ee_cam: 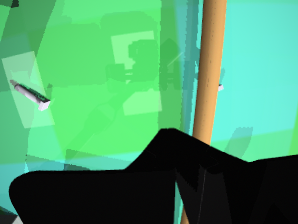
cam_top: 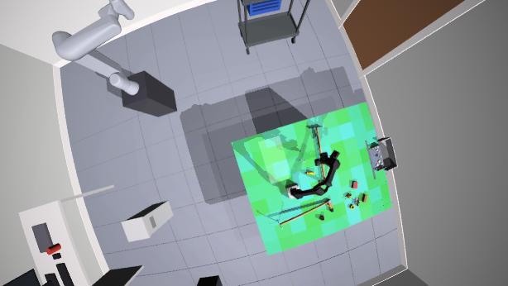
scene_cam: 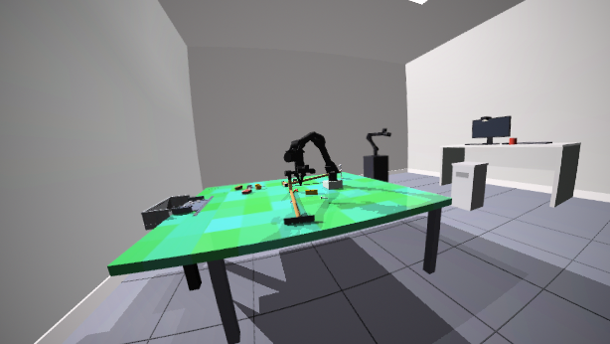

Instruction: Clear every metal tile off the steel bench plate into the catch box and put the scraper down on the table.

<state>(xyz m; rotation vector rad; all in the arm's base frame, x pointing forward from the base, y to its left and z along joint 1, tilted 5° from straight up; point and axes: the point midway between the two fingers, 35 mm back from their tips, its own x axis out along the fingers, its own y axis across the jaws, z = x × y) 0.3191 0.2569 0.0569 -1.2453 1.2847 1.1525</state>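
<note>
The long scraper lies 50 mm ahead of my gripper tip, 20 mm to the left of it and 40 mm below it. Round my gripper tip: red block: 380 mm ahead, 400 mm to the right, 90 mm below; red-handled tool: 10 mm behind, 290 mm to the right, 100 mm below; yellow piece: 100 mm behind, 120 mm to the right, 80 mm below.
</note>
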